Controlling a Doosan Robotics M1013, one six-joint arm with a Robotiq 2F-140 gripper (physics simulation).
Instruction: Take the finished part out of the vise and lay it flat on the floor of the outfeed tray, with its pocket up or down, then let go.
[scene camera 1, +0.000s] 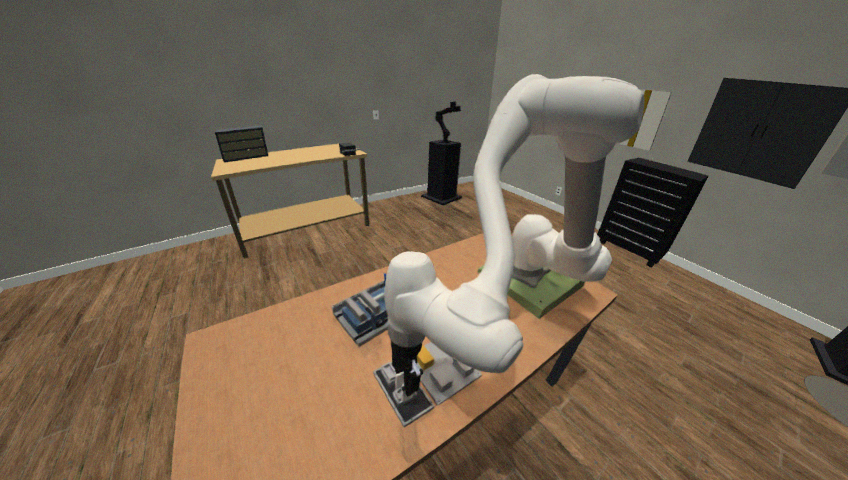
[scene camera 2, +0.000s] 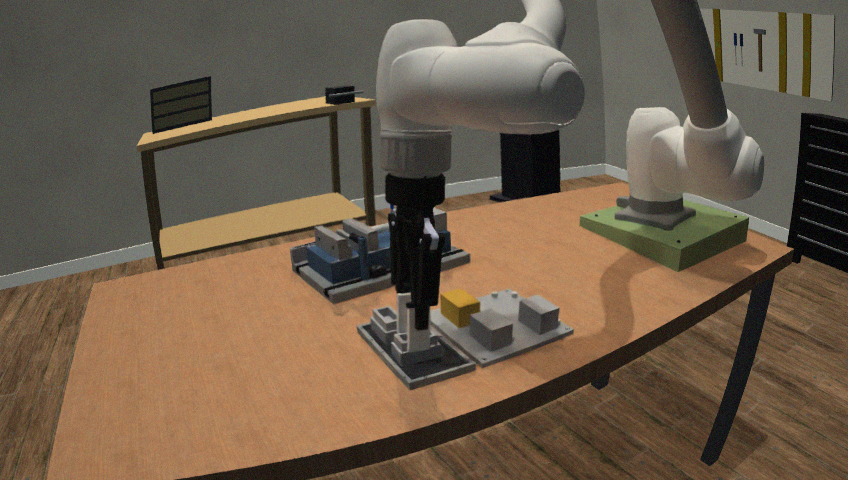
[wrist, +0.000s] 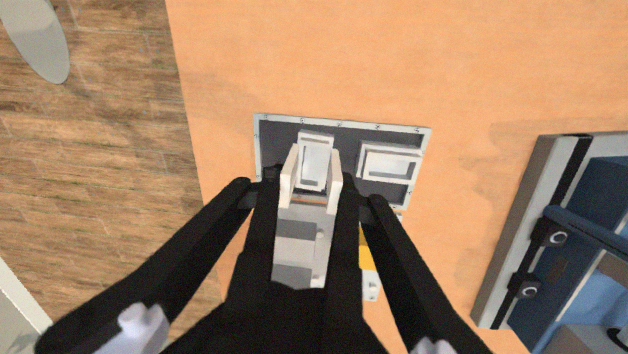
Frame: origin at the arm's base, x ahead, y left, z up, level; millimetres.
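Seen in the pictures: gripper, between the fingertips: (scene camera 1: 403, 393) (scene camera 2: 412, 344) (wrist: 314, 159); arm's base, origin of its link: (scene camera 1: 524, 271) (scene camera 2: 656, 216).
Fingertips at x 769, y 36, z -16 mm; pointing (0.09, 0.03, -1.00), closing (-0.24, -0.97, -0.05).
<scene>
Offsets run from my fingertips to a thing's top centre. "spot": to the spot under its first point. Level surfaces: height alone.
A pale finished part @(3 mm back, 2 mm left, 15 mm up) (scene camera 1: 400, 393) (scene camera 2: 409, 356) (wrist: 315, 161) with its pocket facing up is between the fingertips of my gripper (scene camera 1: 404, 386) (scene camera 2: 412, 330) (wrist: 314, 159). The gripper is shut on it and points straight down. The part looks level and sits low inside the outfeed tray (scene camera 1: 417, 418) (scene camera 2: 443, 376) (wrist: 340, 123); whether its underside touches the tray floor cannot be told. Another pale part @(12 mm back, 77 mm right, 15 mm up) (scene camera 1: 389, 374) (scene camera 2: 384, 319) (wrist: 390, 164) lies pocket up in the same tray, apart from the held one. The blue vise @(155 mm back, 324 mm right, 73 mm up) (scene camera 1: 357, 321) (scene camera 2: 336, 267) (wrist: 595, 185) stands behind the tray.
A grey plate @(spot: 146 mm back, 86 mm left, 18 mm down) (scene camera 2: 528, 341) with two grey blocks @(109 mm back, 41 mm left, 18 mm up) (scene camera 2: 490, 329) @(195 mm back, 59 mm left, 18 mm up) (scene camera 2: 539, 314) and a yellow block @(124 mm back, 47 mm right, 18 mm up) (scene camera 1: 424, 357) (scene camera 2: 460, 308) lies right beside the tray. The arm's green base (scene camera 1: 538, 303) (scene camera 2: 714, 242) stands at the right end of the wooden table @(26 mm down) (scene camera 2: 208, 368).
</scene>
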